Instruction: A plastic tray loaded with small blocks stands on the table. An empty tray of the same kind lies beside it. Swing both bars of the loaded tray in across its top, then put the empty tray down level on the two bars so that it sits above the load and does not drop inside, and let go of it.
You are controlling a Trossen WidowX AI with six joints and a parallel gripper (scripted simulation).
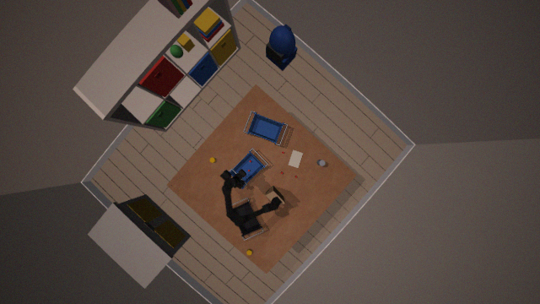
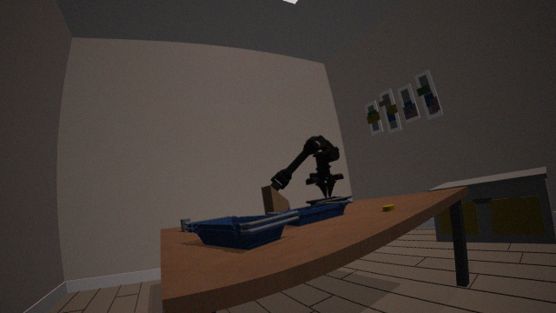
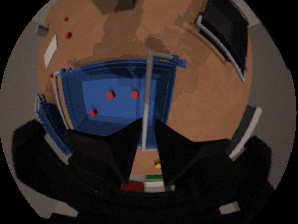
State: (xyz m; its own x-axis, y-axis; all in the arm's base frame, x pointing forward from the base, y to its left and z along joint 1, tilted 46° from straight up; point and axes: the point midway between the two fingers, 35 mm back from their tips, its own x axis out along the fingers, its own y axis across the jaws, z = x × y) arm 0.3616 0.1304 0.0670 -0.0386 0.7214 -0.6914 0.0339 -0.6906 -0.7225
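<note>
The tray is 330 mm behind my gripper tip, 210 mm to the left of it and 40 mm below it. Round my gripper tip: white sheet (230 mm behind, 500 mm to the right, 90 mm below); grey cylinder (410 mm behind, 650 mm to the right, 50 mm below).
</note>
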